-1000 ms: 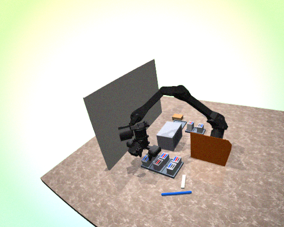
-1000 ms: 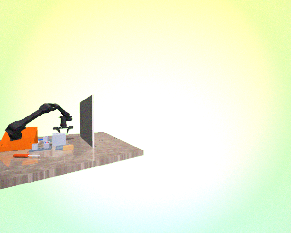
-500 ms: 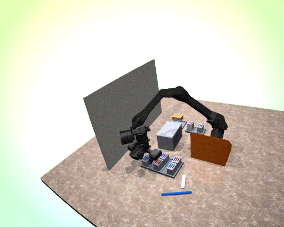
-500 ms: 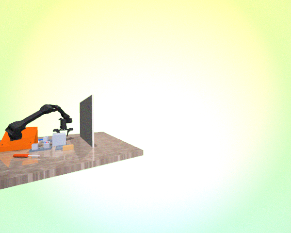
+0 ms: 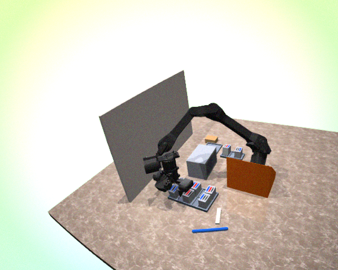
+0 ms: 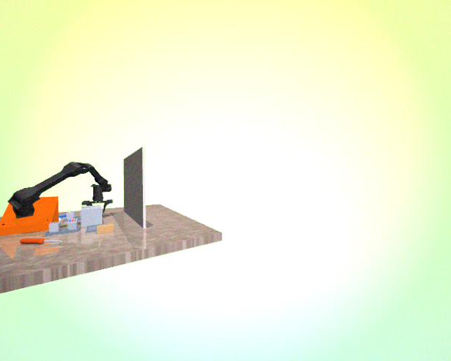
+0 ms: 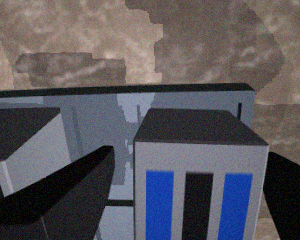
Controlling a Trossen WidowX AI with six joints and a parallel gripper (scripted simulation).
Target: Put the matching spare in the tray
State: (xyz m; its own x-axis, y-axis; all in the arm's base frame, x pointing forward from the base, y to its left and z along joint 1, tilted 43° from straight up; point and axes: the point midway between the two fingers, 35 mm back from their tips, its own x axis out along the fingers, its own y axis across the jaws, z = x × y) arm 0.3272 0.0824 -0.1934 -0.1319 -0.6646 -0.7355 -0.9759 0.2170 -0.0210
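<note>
The grey spare is 3 cm above my gripper tip. From my gripper tip the other things lie so: tall grey wall panel (24 cm to the right, 21 cm above, 18 cm ahead); then blue pen (22 cm behind, 13 cm to the left, 1 cm below); then grey mounted unit (22 cm to the right, 5 cm behind, 3 cm above).
</note>
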